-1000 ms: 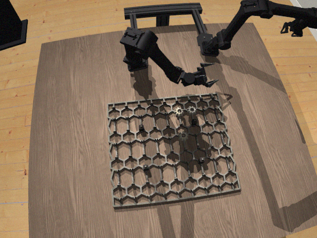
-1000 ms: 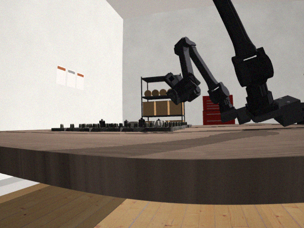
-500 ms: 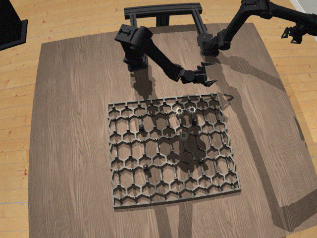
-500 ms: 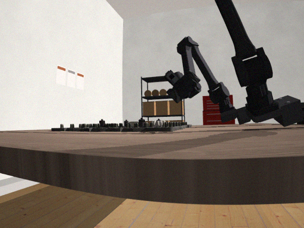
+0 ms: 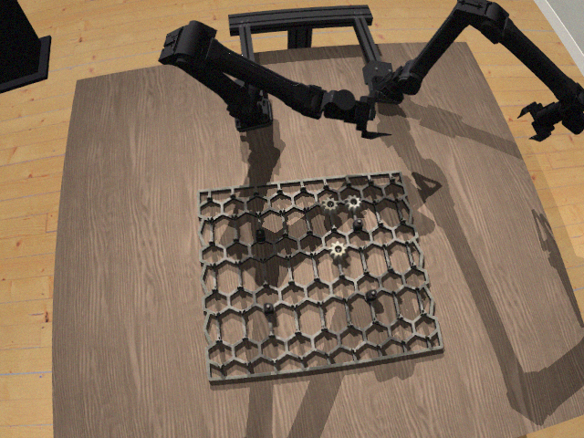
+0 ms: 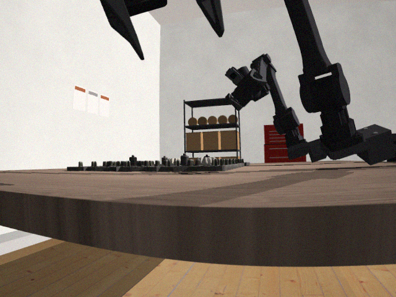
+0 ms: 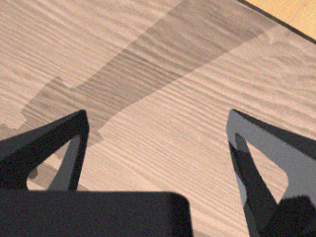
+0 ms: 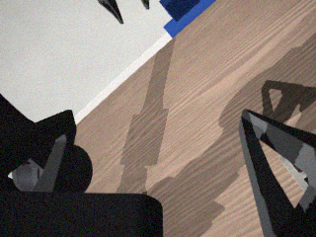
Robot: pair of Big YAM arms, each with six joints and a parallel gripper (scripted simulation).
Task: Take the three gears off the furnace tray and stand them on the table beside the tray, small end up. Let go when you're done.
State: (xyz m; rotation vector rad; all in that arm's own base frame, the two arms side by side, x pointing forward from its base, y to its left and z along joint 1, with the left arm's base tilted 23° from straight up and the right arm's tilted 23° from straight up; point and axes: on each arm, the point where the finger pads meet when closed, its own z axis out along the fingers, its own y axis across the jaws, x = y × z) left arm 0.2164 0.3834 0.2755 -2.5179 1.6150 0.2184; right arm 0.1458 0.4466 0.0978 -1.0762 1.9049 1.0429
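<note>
The furnace tray is 31 cm to the right of my right hand, 30 cm ahead of it and 24 cm below it.
</note>
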